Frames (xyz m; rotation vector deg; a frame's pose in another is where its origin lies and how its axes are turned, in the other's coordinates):
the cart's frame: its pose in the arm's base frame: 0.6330 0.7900 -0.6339 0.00 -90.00 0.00
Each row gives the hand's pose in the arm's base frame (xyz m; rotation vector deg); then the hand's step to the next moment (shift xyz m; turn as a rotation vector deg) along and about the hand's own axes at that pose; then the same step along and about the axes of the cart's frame.
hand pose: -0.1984 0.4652 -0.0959 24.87 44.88 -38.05
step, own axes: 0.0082 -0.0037 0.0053 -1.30 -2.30 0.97
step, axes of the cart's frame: -0.0033 -0.0089 -0.0044 1.34 -1.72 1.78
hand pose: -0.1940 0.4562 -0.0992 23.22 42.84 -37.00
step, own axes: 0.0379 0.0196 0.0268 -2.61 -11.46 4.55
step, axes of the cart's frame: -0.0075 -0.0152 -0.0474 3.67 -9.92 6.85
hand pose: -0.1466 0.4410 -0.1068 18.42 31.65 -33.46
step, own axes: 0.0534 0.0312 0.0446 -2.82 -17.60 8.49
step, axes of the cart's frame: 0.0095 -0.0177 -0.0736 6.17 -16.40 9.10
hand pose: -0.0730 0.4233 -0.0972 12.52 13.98 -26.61
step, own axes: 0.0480 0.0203 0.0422 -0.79 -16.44 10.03
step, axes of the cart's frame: 0.0296 -0.0132 -0.0587 7.23 -16.63 6.52
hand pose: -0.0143 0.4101 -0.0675 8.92 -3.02 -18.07
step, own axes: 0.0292 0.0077 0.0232 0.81 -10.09 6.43
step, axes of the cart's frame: 0.0249 -0.0053 -0.0283 4.75 -10.65 2.79
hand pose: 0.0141 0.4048 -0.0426 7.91 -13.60 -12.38
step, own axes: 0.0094 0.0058 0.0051 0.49 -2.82 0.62
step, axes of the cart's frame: 0.0079 0.0029 -0.0088 0.25 -2.91 0.24
